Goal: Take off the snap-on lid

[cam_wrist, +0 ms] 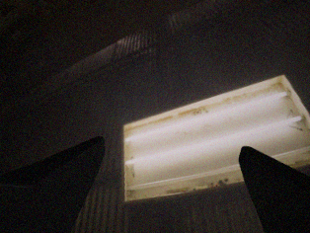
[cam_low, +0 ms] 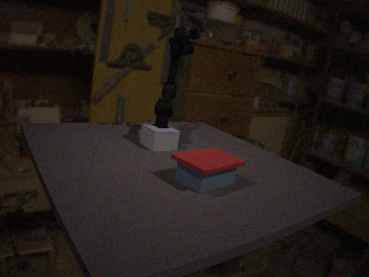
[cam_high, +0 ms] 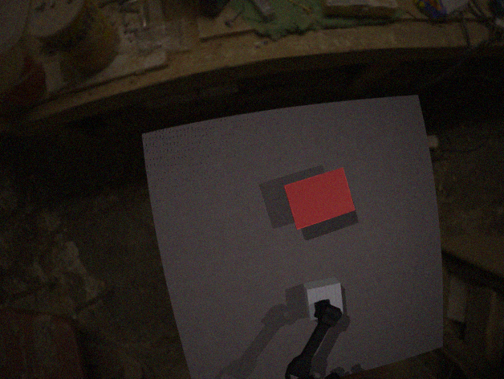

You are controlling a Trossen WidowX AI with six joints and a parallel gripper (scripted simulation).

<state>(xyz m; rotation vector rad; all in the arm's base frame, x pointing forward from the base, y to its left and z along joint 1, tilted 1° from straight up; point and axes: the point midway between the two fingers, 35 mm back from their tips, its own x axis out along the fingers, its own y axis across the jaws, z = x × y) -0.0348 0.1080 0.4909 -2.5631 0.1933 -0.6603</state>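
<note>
Now: gripper tip 45 cm short of the red lid, 19 cm to the left of it and 51 cm above it. Also, from my gripper tip: blue storage box: 45 cm ahead, 19 cm to the right, 55 cm below.
</note>
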